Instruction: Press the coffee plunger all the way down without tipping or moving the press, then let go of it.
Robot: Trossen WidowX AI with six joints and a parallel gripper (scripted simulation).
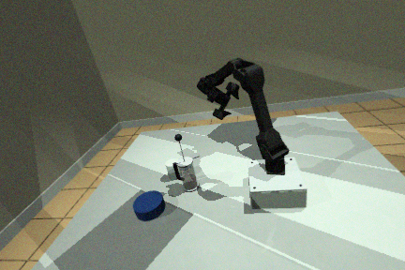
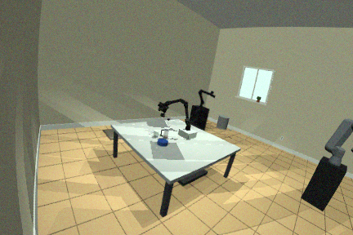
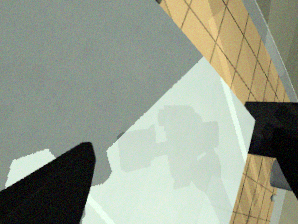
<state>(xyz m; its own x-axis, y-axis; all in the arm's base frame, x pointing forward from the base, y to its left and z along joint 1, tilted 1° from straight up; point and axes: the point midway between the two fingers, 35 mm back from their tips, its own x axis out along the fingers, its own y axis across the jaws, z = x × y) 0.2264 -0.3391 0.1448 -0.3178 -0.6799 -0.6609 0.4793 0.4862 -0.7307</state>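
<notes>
My gripper tip is 160 mm short of the coffee press, 390 mm to the right of it and 90 mm above it.
</notes>
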